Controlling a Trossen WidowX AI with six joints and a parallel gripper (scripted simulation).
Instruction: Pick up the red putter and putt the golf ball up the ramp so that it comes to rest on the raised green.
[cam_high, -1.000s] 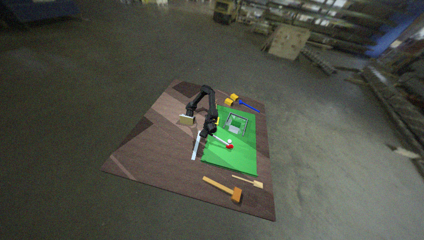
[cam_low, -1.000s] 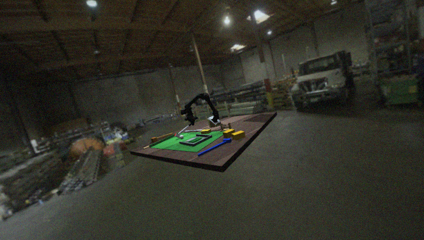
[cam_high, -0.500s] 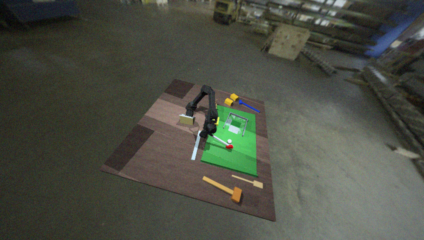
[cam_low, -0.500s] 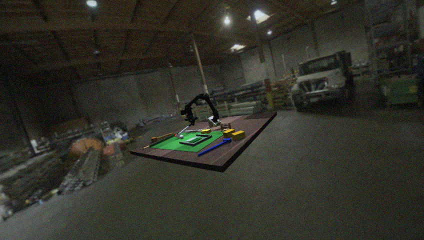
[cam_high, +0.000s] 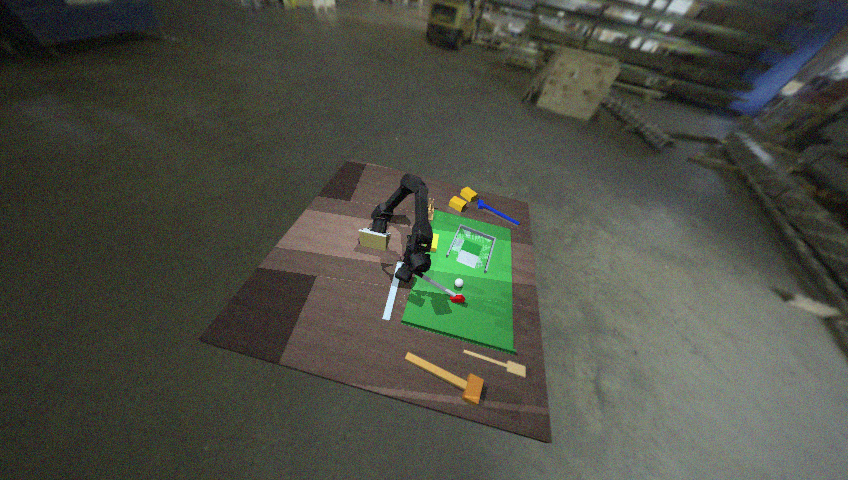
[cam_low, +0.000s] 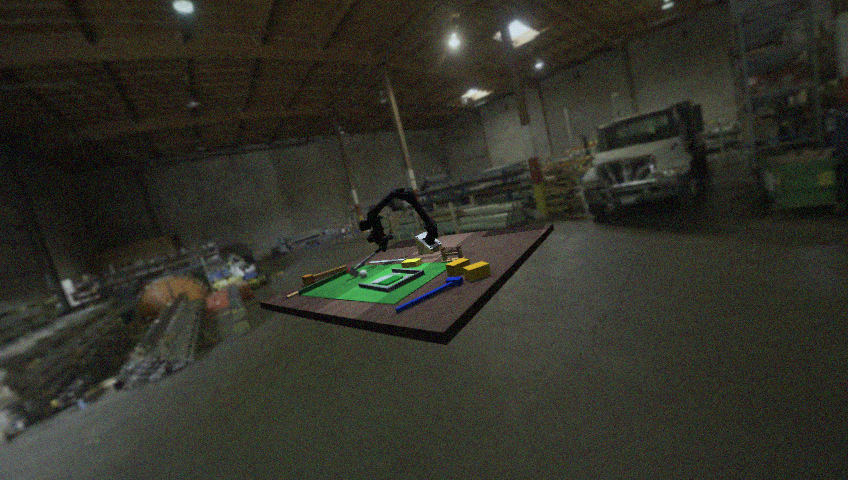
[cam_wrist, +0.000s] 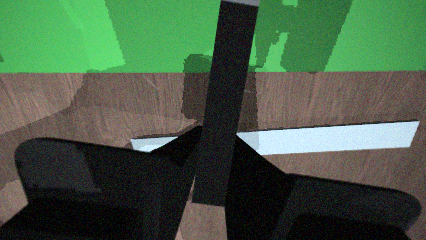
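Right now my gripper tip is 8 cm above the bar, 6 cm to the left of it and 5 cm past it. The rest, counted from my gripper tip: yellow block: 26 cm to the left, 6 cm below, 4 cm ahead; white golf ball: 23 cm ahead, 7 cm to the left, 5 cm below; red putter: 13 cm ahead, 1 cm to the right, 1 cm below.
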